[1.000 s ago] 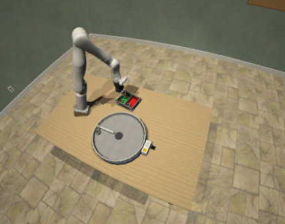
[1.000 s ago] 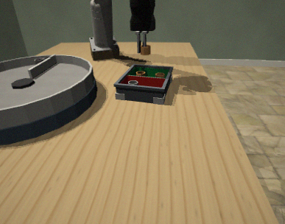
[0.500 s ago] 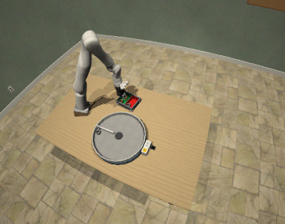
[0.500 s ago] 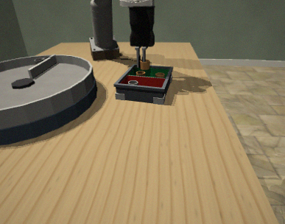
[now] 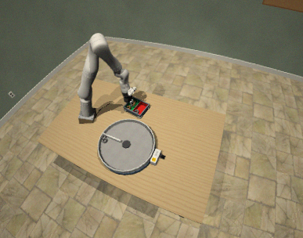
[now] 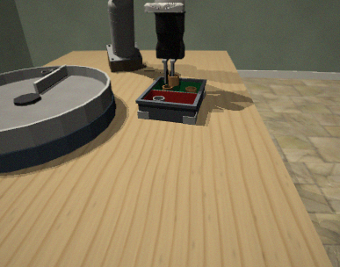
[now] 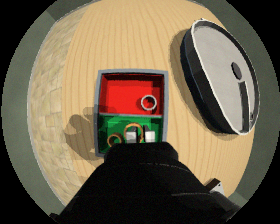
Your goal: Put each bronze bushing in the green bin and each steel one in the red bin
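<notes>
The bin lies 30 mm ahead of my hand, 20 mm to the left of it and 50 mm below it. From my hand the other things lie so: grey turntable (170 mm ahead, 330 mm to the right, 20 mm below).
</notes>
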